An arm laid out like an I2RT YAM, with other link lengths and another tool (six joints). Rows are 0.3 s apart.
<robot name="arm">
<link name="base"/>
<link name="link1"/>
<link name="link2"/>
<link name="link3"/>
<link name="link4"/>
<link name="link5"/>
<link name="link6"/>
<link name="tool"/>
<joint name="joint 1" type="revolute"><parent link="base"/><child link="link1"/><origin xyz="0.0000 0.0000 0.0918"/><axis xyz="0 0 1"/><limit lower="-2.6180" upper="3.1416"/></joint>
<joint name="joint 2" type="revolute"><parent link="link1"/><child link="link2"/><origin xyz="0.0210 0.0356 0.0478"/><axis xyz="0 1 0"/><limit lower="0.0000" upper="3.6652"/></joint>
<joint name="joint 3" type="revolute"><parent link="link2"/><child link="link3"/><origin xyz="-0.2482 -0.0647 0.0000"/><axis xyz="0 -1 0"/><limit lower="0.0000" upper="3.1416"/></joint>
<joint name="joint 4" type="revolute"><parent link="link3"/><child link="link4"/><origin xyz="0.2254 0.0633 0.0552"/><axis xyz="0 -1 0"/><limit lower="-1.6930" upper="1.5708"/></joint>
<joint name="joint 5" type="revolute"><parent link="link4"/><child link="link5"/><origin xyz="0.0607 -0.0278 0.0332"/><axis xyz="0 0 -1"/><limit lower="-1.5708" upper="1.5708"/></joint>
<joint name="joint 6" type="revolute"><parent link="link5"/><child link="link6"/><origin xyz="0.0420 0.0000 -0.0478"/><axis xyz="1 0 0"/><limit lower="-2.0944" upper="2.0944"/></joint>
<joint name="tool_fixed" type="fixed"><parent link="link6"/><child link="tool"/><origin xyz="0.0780 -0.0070 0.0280" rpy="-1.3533 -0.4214 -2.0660"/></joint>
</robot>
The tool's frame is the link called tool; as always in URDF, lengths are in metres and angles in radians.
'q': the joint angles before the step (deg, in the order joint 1, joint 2, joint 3, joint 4, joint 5, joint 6). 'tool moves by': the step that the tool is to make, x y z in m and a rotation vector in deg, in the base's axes. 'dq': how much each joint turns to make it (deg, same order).
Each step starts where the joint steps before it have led.
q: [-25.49 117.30 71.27 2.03 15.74 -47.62]
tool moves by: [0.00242 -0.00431 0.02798 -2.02 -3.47 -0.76]
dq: [-0.17 -2.85 0.79 0.32 0.65 0.16]
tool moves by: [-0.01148 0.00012 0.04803 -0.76 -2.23 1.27]
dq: [-1.23 -7.27 1.06 -5.64 -2.14 -1.37]
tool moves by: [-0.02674 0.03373 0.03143 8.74 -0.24 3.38]
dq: [0.64 -9.75 -1.17 -13.10 -7.16 4.43]
